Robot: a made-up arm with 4 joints.
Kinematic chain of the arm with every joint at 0, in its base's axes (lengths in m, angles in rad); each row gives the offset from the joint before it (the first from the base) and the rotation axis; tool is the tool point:
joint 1: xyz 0 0 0.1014 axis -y
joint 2: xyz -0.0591 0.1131 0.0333 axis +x
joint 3: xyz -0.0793 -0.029 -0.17 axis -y
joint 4: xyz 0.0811 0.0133 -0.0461 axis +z
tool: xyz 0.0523 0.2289 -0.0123
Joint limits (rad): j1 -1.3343..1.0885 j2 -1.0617..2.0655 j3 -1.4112..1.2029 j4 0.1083..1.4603
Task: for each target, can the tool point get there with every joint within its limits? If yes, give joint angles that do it. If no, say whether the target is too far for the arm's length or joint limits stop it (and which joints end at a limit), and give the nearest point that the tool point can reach.
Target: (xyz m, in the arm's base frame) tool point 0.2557 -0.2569 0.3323
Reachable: no: joint limits stop it (at a limit: joint 2, joint 3, joint 4) | nearest point 0.2013 0.0890 0.2831 | short by 0.354 m
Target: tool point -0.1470 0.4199 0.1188
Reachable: yes | joints 0.1127 0.9841 0.7510 0.8814
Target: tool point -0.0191 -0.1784 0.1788
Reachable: no: joint limits stop it (at a limit: joint 1, joint 2, joint 3, joint 4) | nearest point -0.2040 -0.1383 0.1906 | short by 0.190 m
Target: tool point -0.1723 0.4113 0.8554
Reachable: no: too far | nearest point -0.0897 0.2618 0.4938 | short by 0.400 m
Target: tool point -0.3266 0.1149 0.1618
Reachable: yes | joints -1.0183 -0.5209 0.1479 1.0664
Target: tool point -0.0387 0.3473 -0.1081
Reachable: yes | joints 0.4800 0.3117 0.9758 0.9420
